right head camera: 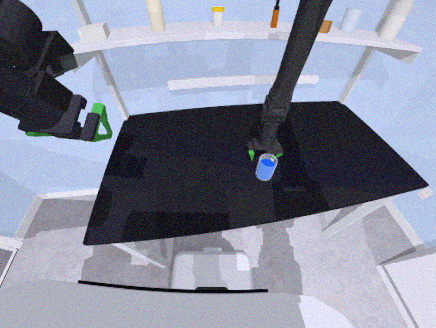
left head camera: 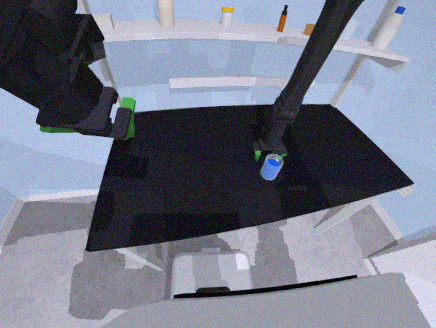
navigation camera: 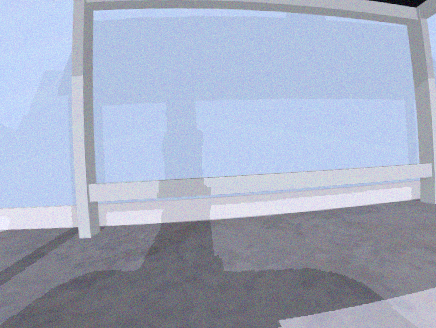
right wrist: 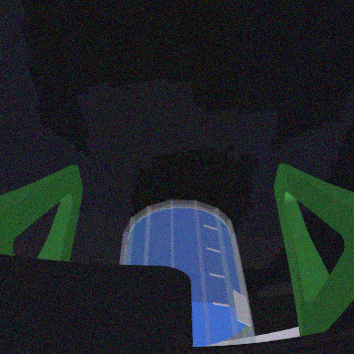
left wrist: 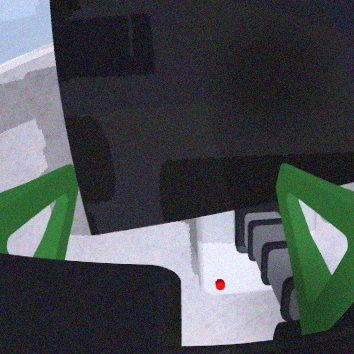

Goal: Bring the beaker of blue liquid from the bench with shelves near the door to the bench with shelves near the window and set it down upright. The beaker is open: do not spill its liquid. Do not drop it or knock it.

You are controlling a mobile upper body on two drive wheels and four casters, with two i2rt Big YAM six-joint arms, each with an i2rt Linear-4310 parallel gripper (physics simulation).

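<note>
The left head camera shows my left gripper [left head camera: 109, 131], and the right head camera view shows my left gripper [right head camera: 90, 133] too. On the right wrist camera you'd see my right gripper [right wrist: 177, 175] and a clear beaker of blue liquid [right wrist: 197, 238]. The left wrist view gives me my left gripper [left wrist: 176, 175], but the clear beaker of blue liquid is out of frame in the left wrist view. The clear beaker of blue liquid is out of frame in the navigation camera view as well.
</note>
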